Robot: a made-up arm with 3 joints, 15 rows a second.
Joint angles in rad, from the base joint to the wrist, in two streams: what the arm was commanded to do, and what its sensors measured. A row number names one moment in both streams.
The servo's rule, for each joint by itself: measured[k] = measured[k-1] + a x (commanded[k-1-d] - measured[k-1]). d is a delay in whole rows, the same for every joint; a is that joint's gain. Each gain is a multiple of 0.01, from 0.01 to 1. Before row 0 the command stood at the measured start. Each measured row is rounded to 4 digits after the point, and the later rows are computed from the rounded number. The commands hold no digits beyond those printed.
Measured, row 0: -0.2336 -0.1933 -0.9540
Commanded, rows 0 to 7: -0.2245 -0.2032 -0.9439; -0.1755 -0.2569 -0.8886; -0.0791 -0.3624 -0.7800; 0.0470 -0.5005 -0.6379; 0.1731 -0.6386 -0.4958; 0.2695 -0.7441 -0.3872; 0.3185 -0.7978 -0.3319; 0.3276 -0.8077 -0.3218
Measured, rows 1 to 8: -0.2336 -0.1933 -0.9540; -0.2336 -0.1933 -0.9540; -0.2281 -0.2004 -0.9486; -0.1965 -0.2411 -0.9168; -0.1261 -0.3284 -0.8443; -0.0222 -0.4523 -0.7349; 0.0950 -0.5864 -0.6082; 0.1997 -0.6999 -0.4911
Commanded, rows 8 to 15: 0.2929 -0.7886 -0.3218; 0.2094 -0.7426 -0.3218; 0.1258 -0.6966 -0.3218; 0.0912 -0.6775 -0.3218; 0.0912 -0.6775 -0.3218; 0.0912 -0.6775 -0.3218; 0.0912 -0.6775 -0.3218; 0.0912 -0.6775 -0.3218
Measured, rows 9 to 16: 0.2710 -0.7704 -0.4067; 0.3050 -0.7973 -0.3617; 0.2977 -0.7910 -0.3406; 0.2447 -0.7562 -0.3306; 0.1734 -0.7133 -0.3259; 0.1241 -0.6875 -0.3237; 0.1044 -0.6803 -0.3227; 0.0965 -0.6783 -0.3222
